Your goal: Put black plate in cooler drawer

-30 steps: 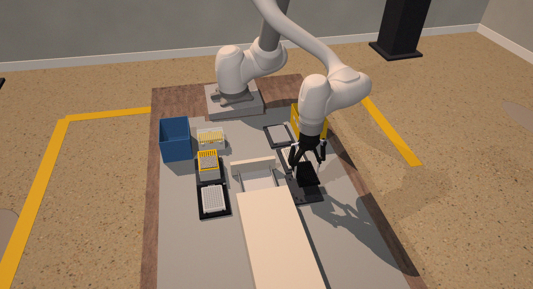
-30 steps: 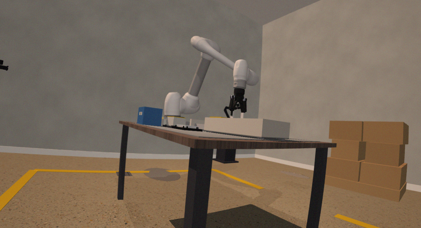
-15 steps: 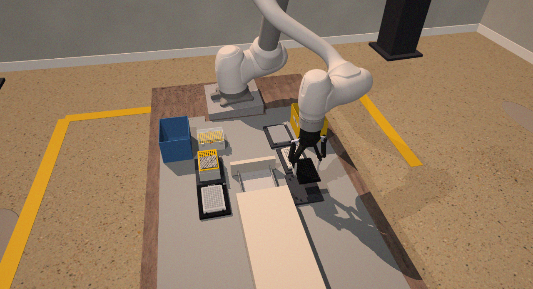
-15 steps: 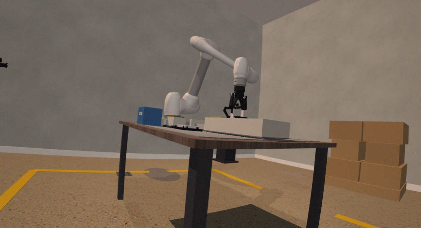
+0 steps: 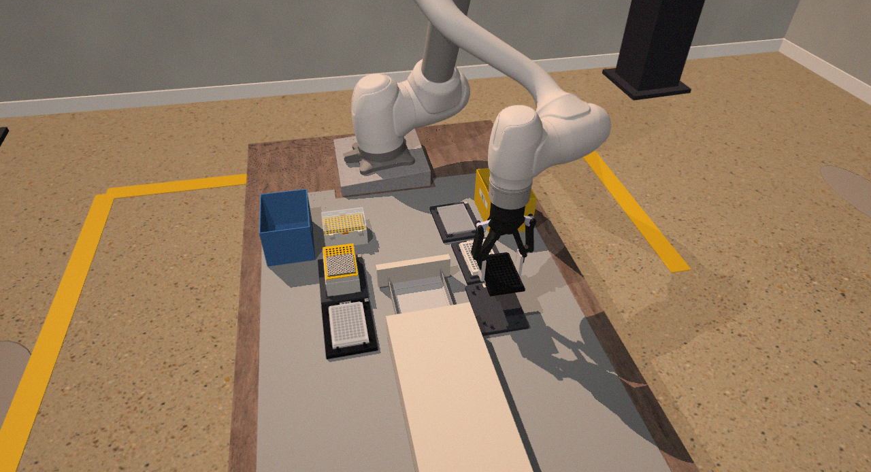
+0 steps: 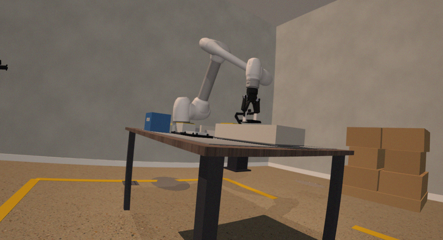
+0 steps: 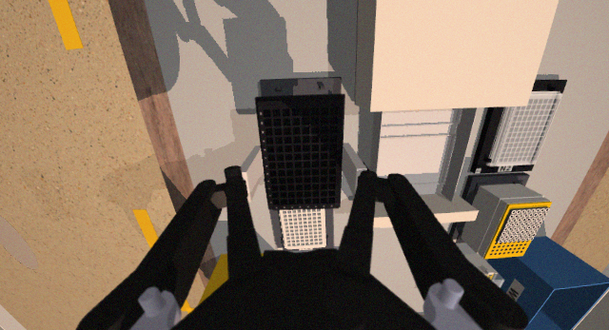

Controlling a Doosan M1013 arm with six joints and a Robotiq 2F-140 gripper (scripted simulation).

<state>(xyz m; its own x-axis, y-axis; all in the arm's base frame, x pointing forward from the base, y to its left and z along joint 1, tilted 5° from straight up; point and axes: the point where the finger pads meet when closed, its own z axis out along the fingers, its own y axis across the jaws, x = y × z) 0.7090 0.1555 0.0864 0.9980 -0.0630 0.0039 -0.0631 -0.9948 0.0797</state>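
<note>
My hand is 30 mm past the drawer, 180 mm to the left of it and 120 mm above it. The rest, counted from my hand: work nest N1: 140 mm below; then cooler CD: 100 mm ahead, 190 mm to the right, 110 mm below; then black plate: 20 mm below.
</note>
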